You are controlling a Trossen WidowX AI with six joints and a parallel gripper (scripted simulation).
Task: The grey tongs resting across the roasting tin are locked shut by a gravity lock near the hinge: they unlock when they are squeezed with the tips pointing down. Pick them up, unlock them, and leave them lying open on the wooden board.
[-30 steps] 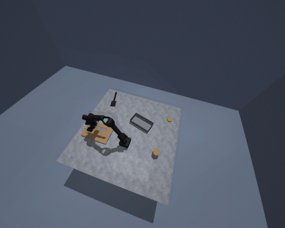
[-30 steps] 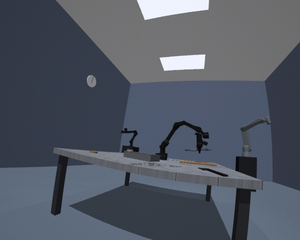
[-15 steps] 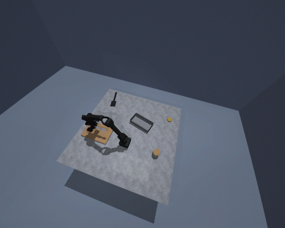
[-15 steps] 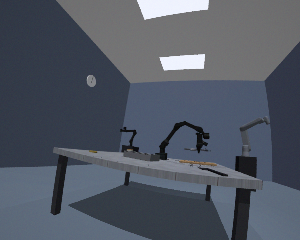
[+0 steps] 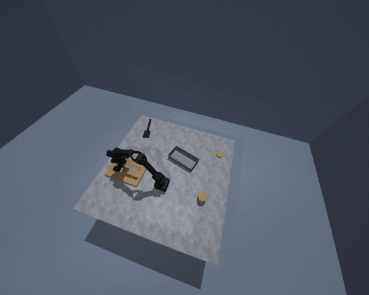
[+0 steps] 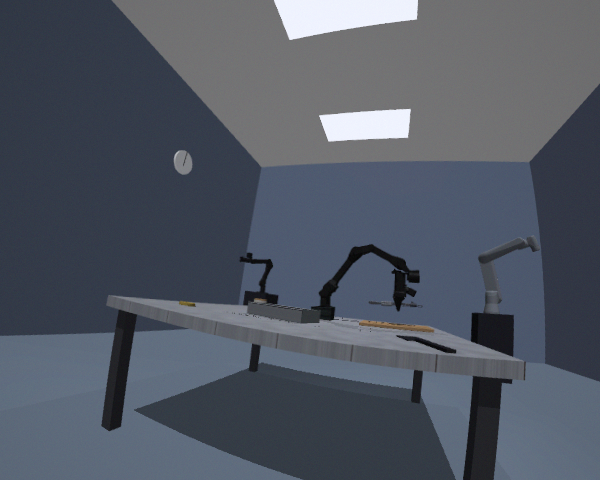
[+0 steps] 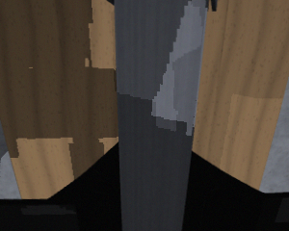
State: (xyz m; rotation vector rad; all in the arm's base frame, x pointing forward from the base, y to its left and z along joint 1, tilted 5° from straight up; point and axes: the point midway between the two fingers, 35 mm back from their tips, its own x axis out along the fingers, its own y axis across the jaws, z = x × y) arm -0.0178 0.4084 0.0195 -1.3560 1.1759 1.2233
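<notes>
Now: the wooden board 8 cm below my gripper tip and 1 cm to the right of it. The rest, counted from my gripper tip: black spatula 59 cm ahead, 11 cm to the left, 8 cm below; roasting tin 48 cm to the right, 39 cm ahead, 6 cm below.
</notes>
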